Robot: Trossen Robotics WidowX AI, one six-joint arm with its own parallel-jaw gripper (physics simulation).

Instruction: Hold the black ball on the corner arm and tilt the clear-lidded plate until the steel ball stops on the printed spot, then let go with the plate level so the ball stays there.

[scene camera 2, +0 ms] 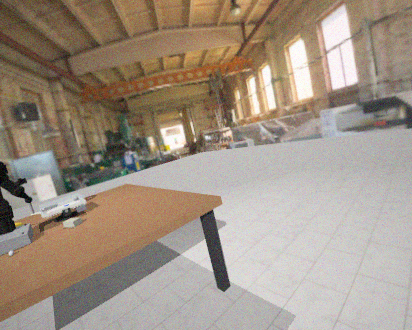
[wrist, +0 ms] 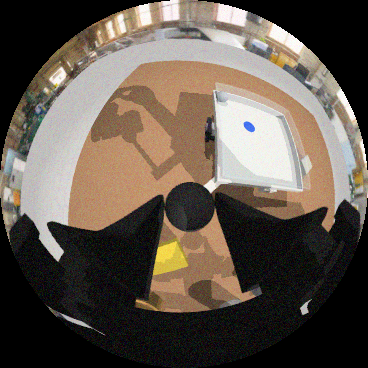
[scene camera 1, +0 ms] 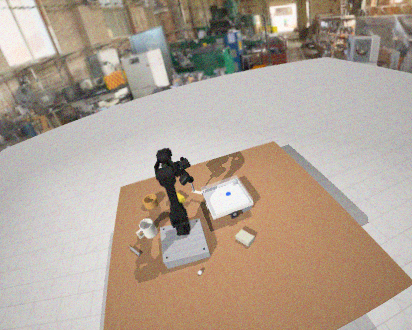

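Note:
The clear-lidded plate point(scene camera 1: 227, 204) point(scene camera 2: 64, 206) point(wrist: 265, 155) stands on a black support; its exact tilt is hard to judge. The printed blue spot point(scene camera 1: 228, 193) point(wrist: 249, 126) shows on its white floor. The steel ball point(wrist: 222, 96) is in the plate's upper-left corner in the wrist view, well away from the spot; I cannot make it out in the scene views. The white corner arm point(scene camera 1: 198, 192) point(wrist: 212, 185) runs from the near corner towards the black ball point(wrist: 190, 210). My gripper point(wrist: 189, 198) is shut on the black ball, beside the plate.
A yellow block point(scene camera 1: 180, 198) point(wrist: 171, 257) lies below the gripper. An orange cup point(scene camera 1: 150, 202), a white mug point(scene camera 1: 148, 228) and a small grey stick point(scene camera 1: 135, 250) are left of the arm. A pale block point(scene camera 1: 245, 237) point(scene camera 2: 72, 222) lies near the plate; a small white ball point(scene camera 1: 200, 272) point(scene camera 2: 11, 253) lies by the base.

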